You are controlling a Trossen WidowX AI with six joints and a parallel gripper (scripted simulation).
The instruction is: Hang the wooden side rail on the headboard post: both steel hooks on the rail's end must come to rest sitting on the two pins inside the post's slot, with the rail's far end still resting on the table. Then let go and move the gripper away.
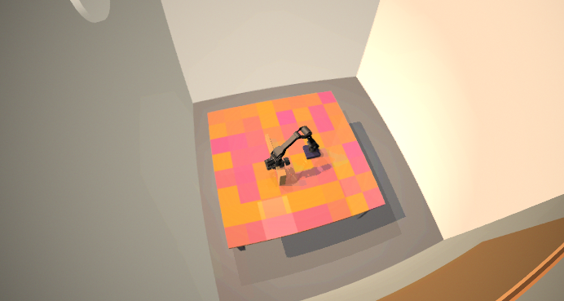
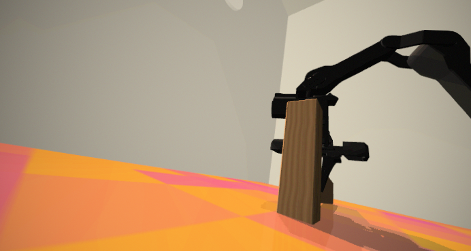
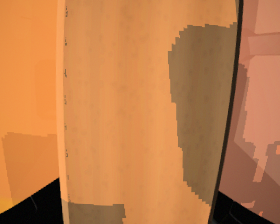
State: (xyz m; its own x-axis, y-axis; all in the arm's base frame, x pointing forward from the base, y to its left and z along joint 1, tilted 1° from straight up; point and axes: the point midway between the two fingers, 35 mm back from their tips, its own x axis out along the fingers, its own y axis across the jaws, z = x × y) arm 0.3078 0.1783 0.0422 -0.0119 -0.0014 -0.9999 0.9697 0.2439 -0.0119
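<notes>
Now: gripper tip 30 mm past the wooden headboard post, 100 mm to the right of it and 40 mm below it.
</notes>
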